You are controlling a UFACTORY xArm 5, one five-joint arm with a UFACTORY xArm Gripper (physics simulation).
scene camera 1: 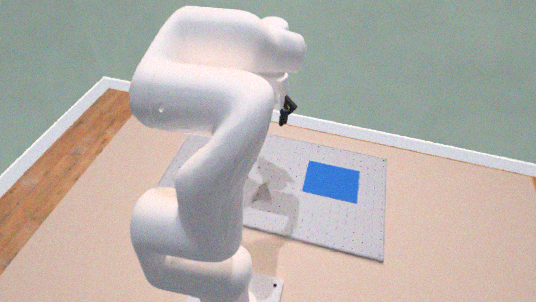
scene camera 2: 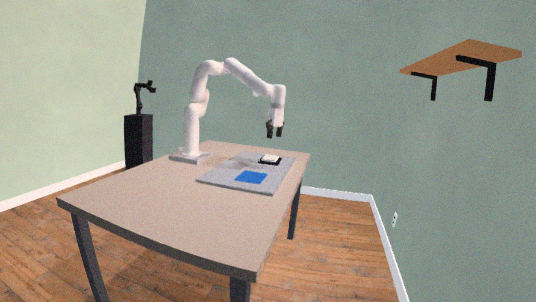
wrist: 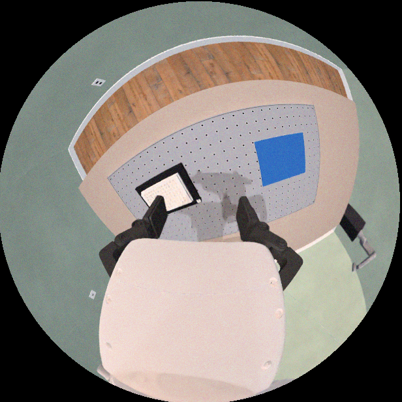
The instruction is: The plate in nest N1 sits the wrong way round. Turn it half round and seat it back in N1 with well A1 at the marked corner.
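Observation:
The white plate (scene camera 2: 270,157) (wrist: 169,192) sits in the black nest N1 (scene camera 2: 263,161) (wrist: 186,175). In the wrist view they are left of centre, with the left finger overlapping the plate's near edge. A small pale mark shows at the nest's right-hand corner; well A1 is too small to make out. In scene camera 1 the arm hides plate and nest. My gripper (scene camera 2: 274,135) (wrist: 200,205) is open and empty, high above the pegboard. In the wrist view its fingers stand wide apart, the gap lying right of the plate. One finger shows in scene camera 1.
A blue rectangle (scene camera 1: 331,182) (scene camera 2: 251,177) (wrist: 283,159) lies on the grey perforated board (scene camera 1: 350,235) (scene camera 2: 215,179) (wrist: 210,145), to the right of the nest in the wrist view. The board lies on the beige table (scene camera 1: 440,225) (scene camera 2: 165,210). A wall shelf (scene camera 2: 470,50) hangs off to the right in scene camera 2.

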